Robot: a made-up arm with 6 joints. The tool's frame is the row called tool. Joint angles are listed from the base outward. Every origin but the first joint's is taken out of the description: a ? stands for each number. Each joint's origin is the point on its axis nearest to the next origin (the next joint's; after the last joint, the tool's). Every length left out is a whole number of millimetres.
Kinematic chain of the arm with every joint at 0, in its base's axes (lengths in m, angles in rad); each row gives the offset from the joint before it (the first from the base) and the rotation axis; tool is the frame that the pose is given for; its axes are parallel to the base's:
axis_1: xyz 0 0 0.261 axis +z
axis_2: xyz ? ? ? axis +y
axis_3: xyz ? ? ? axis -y
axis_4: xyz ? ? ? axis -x
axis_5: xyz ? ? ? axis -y
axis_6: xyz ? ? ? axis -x
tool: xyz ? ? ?
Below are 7 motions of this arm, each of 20 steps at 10 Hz.
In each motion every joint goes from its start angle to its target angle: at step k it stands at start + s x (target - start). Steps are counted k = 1, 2, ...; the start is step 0. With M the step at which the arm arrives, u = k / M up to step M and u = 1 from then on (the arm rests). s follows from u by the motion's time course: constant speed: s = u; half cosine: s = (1 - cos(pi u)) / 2; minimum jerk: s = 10 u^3 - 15 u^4 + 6 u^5.
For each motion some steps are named. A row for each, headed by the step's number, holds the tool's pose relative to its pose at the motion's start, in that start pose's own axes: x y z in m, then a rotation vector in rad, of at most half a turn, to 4 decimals.
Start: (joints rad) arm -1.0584 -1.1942 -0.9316 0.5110 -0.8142 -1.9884
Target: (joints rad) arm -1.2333 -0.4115 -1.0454 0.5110 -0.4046 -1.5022
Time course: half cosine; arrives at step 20
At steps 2, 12, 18, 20:
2: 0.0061 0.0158 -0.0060 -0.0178 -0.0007 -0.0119
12: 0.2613 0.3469 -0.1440 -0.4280 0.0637 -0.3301
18: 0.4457 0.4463 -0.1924 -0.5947 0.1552 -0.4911
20: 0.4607 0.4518 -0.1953 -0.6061 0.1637 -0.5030

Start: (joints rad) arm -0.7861 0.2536 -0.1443 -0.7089 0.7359 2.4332
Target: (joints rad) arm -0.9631 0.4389 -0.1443 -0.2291 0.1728 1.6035
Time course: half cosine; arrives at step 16
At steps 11, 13, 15, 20:
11: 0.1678 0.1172 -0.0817 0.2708 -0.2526 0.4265
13: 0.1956 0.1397 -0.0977 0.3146 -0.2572 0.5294
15: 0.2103 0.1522 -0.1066 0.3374 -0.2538 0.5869
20: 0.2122 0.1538 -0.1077 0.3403 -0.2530 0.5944

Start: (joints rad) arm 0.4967 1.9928 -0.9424 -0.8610 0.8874 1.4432
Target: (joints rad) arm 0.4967 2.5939 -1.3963 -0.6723 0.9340 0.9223
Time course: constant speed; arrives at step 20
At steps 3, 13, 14, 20:
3: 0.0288 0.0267 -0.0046 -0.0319 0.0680 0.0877
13: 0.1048 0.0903 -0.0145 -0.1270 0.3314 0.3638
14: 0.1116 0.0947 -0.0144 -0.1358 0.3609 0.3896
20: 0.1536 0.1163 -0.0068 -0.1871 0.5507 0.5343

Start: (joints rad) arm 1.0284 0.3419 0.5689 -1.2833 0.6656 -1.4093
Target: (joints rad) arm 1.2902 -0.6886 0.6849 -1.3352 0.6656 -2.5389
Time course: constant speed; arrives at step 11
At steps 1, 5, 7, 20:
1: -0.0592 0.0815 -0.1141 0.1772 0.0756 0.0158
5: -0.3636 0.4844 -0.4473 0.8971 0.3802 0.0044
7: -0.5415 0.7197 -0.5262 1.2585 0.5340 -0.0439
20: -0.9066 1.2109 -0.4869 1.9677 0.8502 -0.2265

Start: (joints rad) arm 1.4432 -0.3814 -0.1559 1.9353 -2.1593 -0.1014
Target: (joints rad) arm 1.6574 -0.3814 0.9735 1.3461 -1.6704 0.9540
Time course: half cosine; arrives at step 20
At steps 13, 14, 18, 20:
13: 0.4266 -0.3160 -0.1048 -0.1476 -0.5325 0.6628
14: 0.4716 -0.3249 -0.1243 -0.1363 -0.6096 0.6894
18: 0.5932 -0.3296 -0.1801 -0.0809 -0.8227 0.7222
20: 0.6093 -0.3281 -0.1878 -0.0707 -0.8511 0.7221

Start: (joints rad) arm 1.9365 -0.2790 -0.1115 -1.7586 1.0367 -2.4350
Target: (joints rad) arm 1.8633 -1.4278 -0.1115 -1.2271 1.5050 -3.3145
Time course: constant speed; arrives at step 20
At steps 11, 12, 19, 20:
11: -0.3356 0.3590 -0.5300 0.9354 0.4803 -0.3683
12: -0.3648 0.4088 -0.5643 1.0252 0.5213 -0.4069
19: -0.5439 0.8146 -0.7213 1.6628 0.8010 -0.7058
20: -0.5645 0.8789 -0.7309 1.7542 0.8406 -0.7530

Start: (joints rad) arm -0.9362 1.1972 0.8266 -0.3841 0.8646 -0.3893
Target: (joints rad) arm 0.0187 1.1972 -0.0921 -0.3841 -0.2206 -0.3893
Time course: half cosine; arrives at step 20
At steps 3, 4, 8, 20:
3: -0.0428 0.0525 -0.0652 0.0056 0.1265 -0.0171
4: -0.0779 0.0918 -0.1114 0.0071 0.2218 -0.0289
8: -0.3366 0.3220 -0.3359 -0.0388 0.7992 -0.0861
20: -1.1630 0.7300 -0.4407 -0.6910 2.1246 -0.2251

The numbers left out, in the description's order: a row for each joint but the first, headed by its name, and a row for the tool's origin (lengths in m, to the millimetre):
axis_2: 0 0 0
axis_3: 0 0 1.297
axis_4: 0.604 0 0
axis_5: 0 -0.225 0
axis_6: 0 0 0
tool: 0 0 0

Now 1 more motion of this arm.
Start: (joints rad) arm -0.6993 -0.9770 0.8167 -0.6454 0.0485 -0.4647
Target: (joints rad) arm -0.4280 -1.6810 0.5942 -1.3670 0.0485 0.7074
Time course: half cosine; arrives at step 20
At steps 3, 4, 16, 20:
3: -0.0298 0.0333 0.0298 -0.0096 -0.0161 0.0194
4: -0.0532 0.0575 0.0524 -0.0168 -0.0287 0.0336
16: -0.6632 0.3763 0.4790 -0.1652 -0.3469 0.2347
20: -0.7508 0.3938 0.5212 -0.1833 -0.3915 0.2476

